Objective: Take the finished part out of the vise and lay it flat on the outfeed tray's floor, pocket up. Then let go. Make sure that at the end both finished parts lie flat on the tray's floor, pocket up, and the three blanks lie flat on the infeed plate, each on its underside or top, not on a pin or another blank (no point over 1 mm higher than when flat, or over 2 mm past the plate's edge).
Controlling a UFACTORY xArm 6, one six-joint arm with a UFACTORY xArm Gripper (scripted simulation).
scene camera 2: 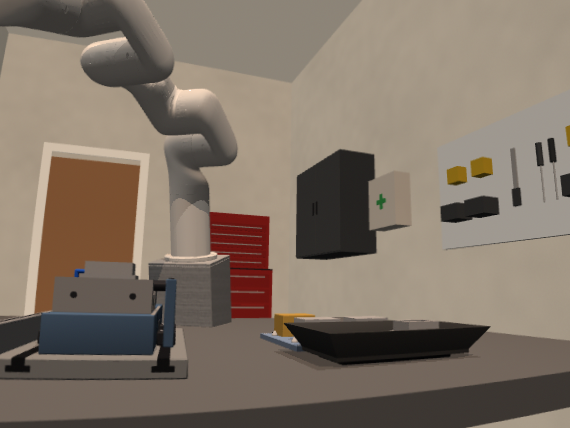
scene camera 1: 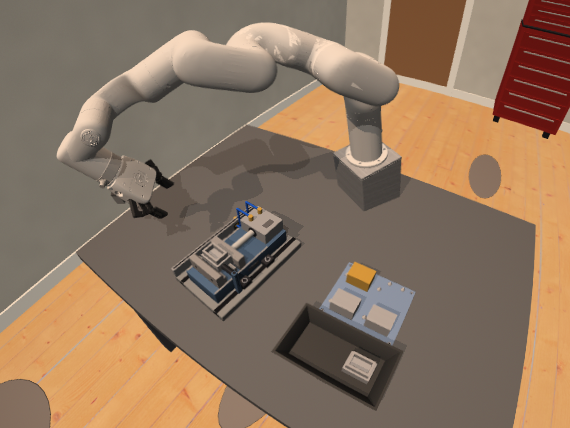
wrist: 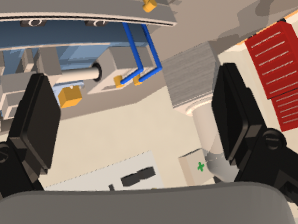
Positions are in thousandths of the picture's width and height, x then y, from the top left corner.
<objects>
A light blue plate (scene camera 1: 687, 697) is 81 cm from the lens.
</objects>
